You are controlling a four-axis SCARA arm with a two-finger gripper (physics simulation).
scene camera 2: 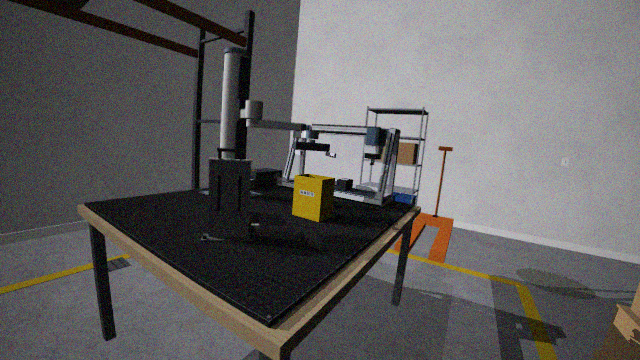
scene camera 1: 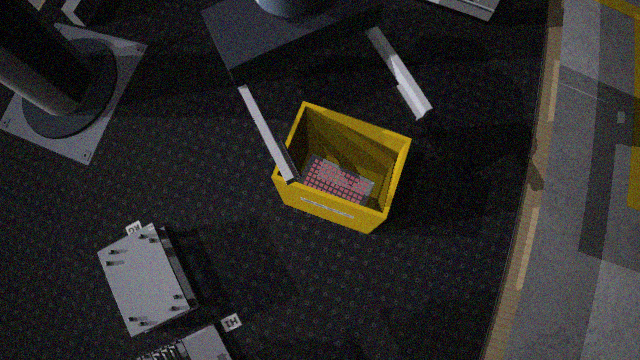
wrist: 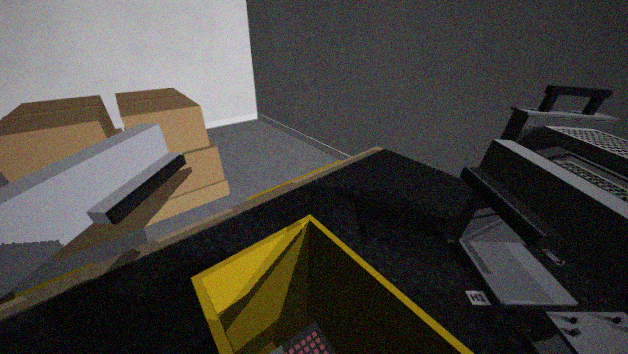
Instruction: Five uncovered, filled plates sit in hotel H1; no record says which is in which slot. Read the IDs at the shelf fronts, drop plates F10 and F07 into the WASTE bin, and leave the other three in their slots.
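Places are measured from the arm's base along level axes (x left, y back, z up), in metres.
Pixels of known places: gripper, between the fingertips: (scene camera 2: 318, 154) (scene camera 1: 361, 145) (wrist: 322, 150); arm's base, origin of its link: (scene camera 1: 71, 89).
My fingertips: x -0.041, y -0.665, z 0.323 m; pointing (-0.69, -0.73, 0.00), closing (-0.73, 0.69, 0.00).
Note:
For each thing: its top centre in the pictures, then the offset to it from my fingertips.
- yellow WASTE bin, centre of its top: (wrist: 316, 314) (scene camera 1: 343, 157) (scene camera 2: 315, 176) dy +0.019, dx +0.015, dz -0.110 m
- plate with pink-filled wells, centre of its top: (scene camera 1: 333, 187) dy +0.025, dx +0.012, dz -0.289 m
My gripper (scene camera 1: 357, 146) (scene camera 2: 330, 154) (wrist: 322, 150) is open and empty, turned at an angle above the yellow WASTE bin (scene camera 1: 335, 207) (scene camera 2: 307, 202) (wrist: 400, 292). In scene camera 1, one finger overlaps the bin's rim. A plate with pink-filled wells (scene camera 1: 332, 177) (wrist: 312, 344) lies inside the bin; its ID cannot be read. Hotel H1 (scene camera 1: 205, 342) (scene camera 2: 230, 185) (wrist: 545, 117) shows in part at the bottom of scene camera 1 and at the right of the wrist view. Gridded surfaces show in it there, partly behind a finger. Its shelf-front IDs cannot be read.
A grey stand with pegs (scene camera 1: 142, 280) (wrist: 597, 332), labelled RG, is beside H1. The arm's column (scene camera 2: 231, 100) rises behind the hotel in scene camera 2. A gantry frame (scene camera 2: 392, 165) stands beyond the bin. The wooden table edge (scene camera 1: 525, 240) (scene camera 2: 200, 300) borders the black mat.

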